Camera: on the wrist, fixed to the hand. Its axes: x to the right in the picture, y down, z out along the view.
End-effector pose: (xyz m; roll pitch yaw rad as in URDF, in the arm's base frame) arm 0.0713 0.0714 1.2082 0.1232 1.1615 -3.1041
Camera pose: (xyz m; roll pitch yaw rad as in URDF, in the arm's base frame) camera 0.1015 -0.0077 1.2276 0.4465 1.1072 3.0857
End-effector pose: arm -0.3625 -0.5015 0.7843 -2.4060 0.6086 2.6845
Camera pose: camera -0.2917 -0.4522 0.7745 -1.9520 0.6261 2.7639
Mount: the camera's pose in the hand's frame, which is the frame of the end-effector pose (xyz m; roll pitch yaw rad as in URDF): -0.0286 0.0774 -0.0270 0.4090 -0.0572 -0.0350
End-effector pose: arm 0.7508 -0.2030 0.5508 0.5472 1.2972 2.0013
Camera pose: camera 0.6743 -0.2284 0.5830 0.7668 1.2609 1.8047
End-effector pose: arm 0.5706 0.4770 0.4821 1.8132 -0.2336 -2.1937
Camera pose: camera 0.6041 0.5105 0.5549 2.2312 -0.1857 -2.2417
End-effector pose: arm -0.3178 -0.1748 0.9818 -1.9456 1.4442 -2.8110
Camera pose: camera -0.2734 -0.1031 1.0023 -1.0942 1.4177 -2.3634
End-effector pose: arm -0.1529 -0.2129 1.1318 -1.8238 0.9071 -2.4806
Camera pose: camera -0.1245 -0.1332 1.1123 -1.3366 0.8850 -2.3792
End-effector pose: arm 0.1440 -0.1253 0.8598 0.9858 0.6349 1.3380
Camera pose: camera 0.0820 -0.1040 0.9167 1.3447 0.6308 1.2550
